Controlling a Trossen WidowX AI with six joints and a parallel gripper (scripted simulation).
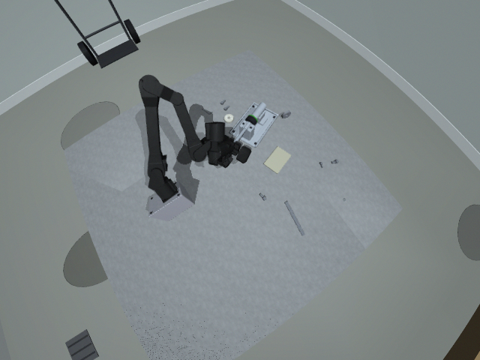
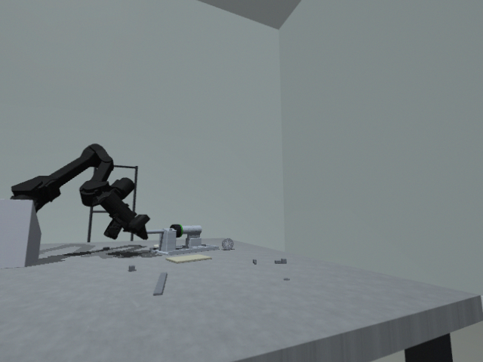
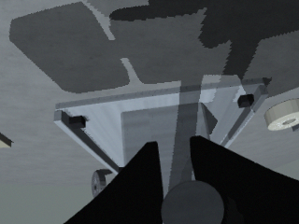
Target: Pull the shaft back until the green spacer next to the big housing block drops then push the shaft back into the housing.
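Right now the grey shaft is 50 mm ahead of my gripper tip, 20 mm to the left of it and 20 mm above it. The rest, counted from my gripper tip: green spacer 130 mm ahead, 40 mm to the left, 20 mm above; white ring 160 mm to the left, 80 mm ahead, 50 mm below; dark spacer 100 mm ahead, 30 mm to the left, 20 mm above.
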